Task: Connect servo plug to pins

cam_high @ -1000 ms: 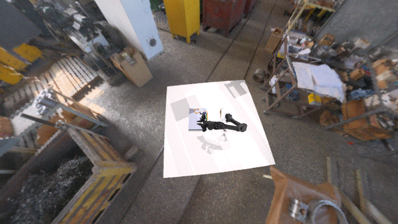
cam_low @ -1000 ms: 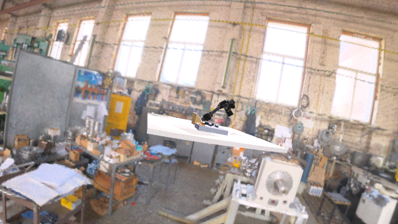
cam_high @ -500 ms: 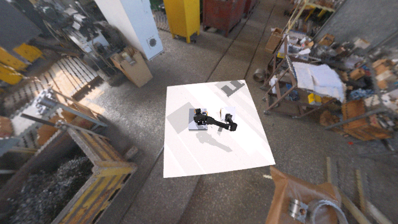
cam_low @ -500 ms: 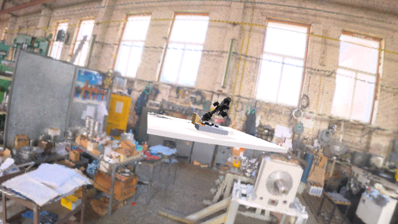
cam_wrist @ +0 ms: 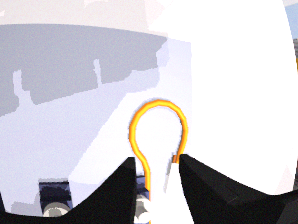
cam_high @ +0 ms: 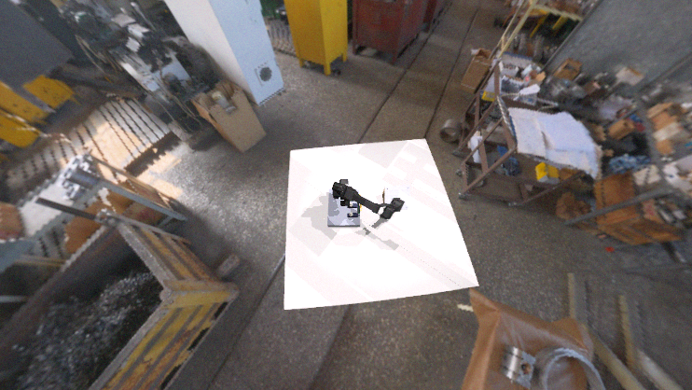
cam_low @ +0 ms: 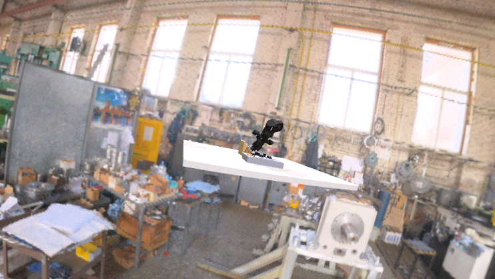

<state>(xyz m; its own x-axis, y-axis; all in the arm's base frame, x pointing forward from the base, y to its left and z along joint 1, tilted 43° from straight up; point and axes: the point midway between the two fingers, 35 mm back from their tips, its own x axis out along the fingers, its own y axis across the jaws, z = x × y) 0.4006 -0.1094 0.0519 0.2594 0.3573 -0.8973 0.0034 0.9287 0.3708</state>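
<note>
The printed holder is 3 cm ahead of my gripper tip, 6 cm to the left of it and 11 cm below it.
</note>
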